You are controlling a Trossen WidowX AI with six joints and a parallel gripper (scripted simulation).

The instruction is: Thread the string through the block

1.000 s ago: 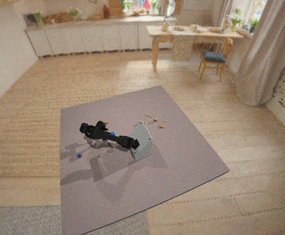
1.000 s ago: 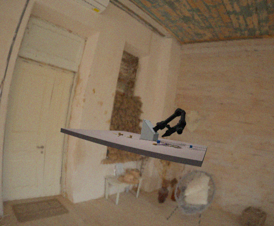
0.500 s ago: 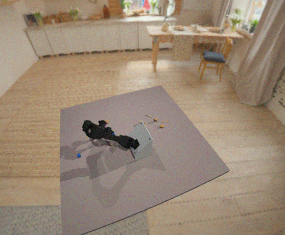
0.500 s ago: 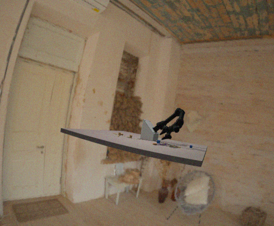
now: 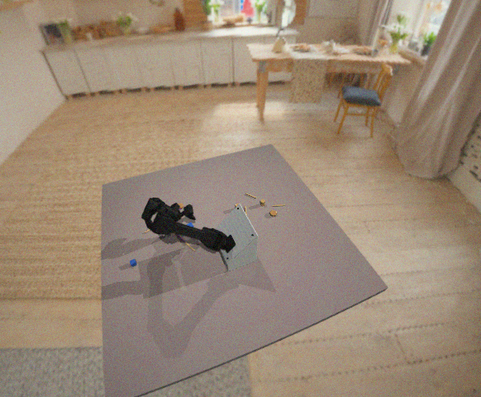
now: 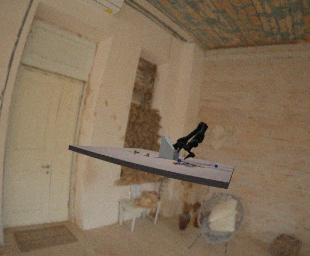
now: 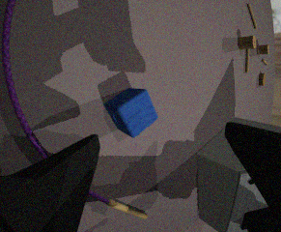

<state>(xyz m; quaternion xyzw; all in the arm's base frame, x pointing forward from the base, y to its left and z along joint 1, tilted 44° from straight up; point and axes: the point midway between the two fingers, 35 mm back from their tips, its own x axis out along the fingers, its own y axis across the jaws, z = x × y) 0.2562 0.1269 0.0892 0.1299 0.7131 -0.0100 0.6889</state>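
Now: gripper tip 40 mm above the blue cube and 10 mm short of it. From my gripper tip the other things lie so: round wooden button 200 mm ahead, 50 mm below, 10 mm to the left; then thin wooden stick 100 mm behind, 50 mm below, 40 mm to the left.
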